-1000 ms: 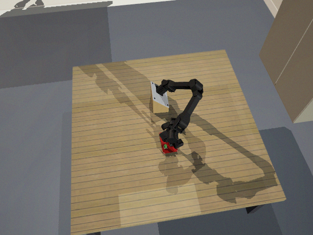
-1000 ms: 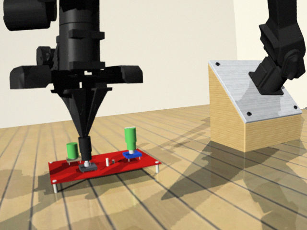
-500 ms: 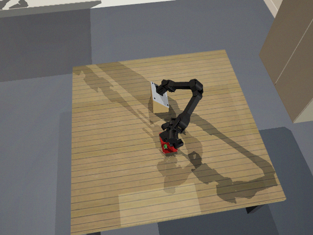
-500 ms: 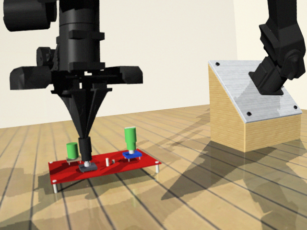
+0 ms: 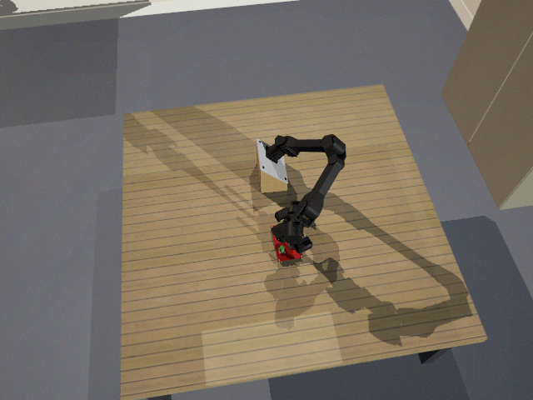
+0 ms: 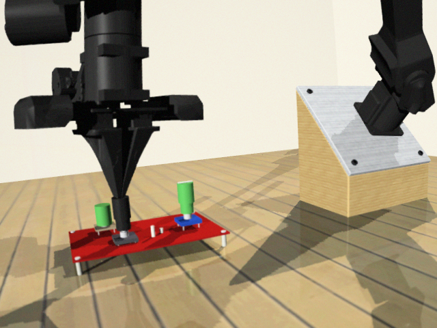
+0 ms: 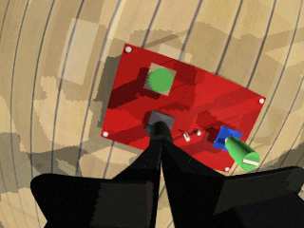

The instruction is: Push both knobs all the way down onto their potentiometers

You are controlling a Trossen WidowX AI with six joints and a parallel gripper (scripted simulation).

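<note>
My gripper tip is now 20 mm above the black knob. From my gripper tip the other things lie so: green knob (70 mm behind, 20 mm to the right, 10 mm below).
</note>
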